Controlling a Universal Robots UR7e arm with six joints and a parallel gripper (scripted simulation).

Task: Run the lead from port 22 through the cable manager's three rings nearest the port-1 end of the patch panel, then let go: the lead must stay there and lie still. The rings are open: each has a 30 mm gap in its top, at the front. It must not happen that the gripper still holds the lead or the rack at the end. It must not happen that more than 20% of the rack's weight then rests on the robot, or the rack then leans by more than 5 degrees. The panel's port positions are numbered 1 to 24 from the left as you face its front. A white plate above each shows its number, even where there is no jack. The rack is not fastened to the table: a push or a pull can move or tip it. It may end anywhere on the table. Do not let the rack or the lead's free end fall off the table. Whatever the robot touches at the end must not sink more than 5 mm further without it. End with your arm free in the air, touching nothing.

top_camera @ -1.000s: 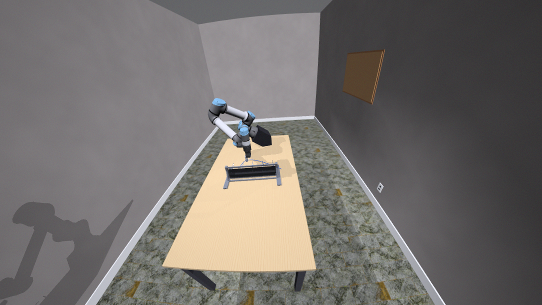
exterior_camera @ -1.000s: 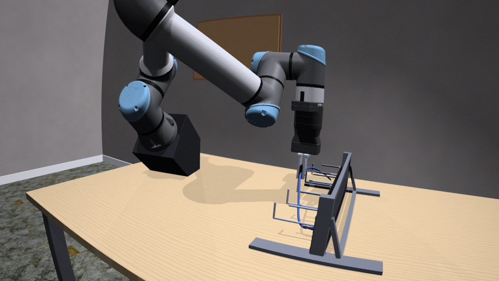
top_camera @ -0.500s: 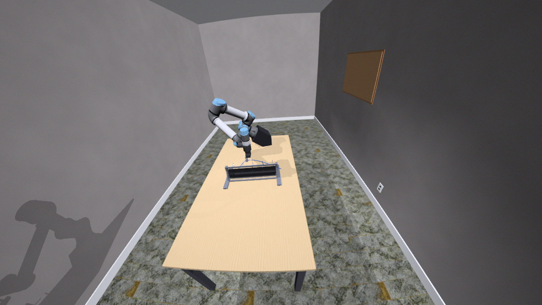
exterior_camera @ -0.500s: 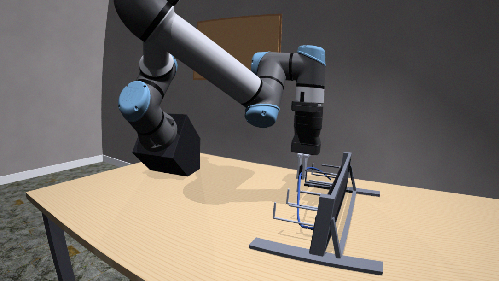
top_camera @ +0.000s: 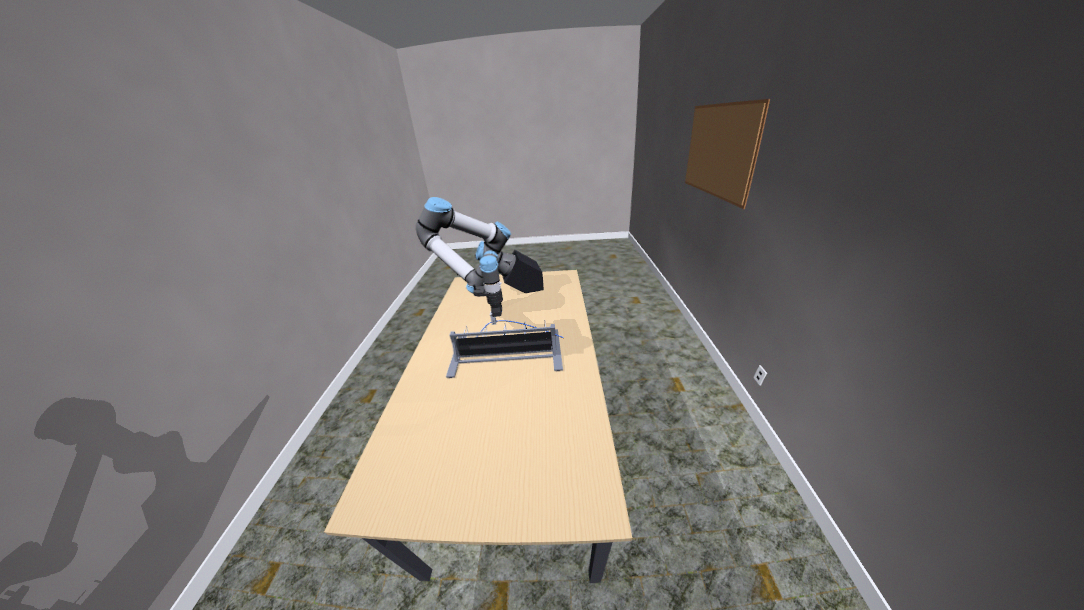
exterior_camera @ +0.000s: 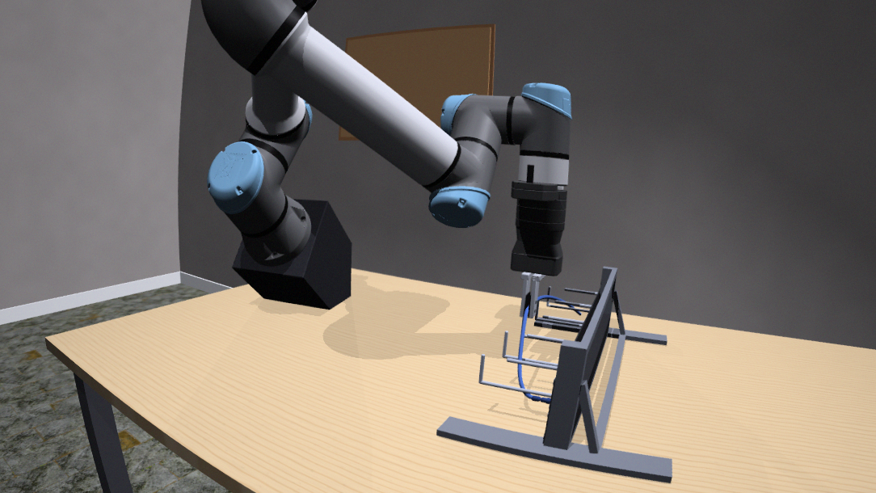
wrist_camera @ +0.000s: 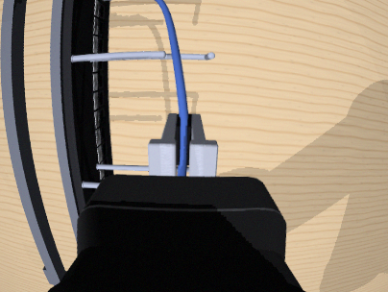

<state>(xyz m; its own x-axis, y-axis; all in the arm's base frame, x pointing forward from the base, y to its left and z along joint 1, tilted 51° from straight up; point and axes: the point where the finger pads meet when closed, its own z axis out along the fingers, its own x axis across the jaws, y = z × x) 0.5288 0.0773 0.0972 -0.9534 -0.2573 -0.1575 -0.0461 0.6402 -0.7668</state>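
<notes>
My gripper is now 100 mm short of the grey rack, 60 mm to the right of it and 60 mm above it.
</notes>
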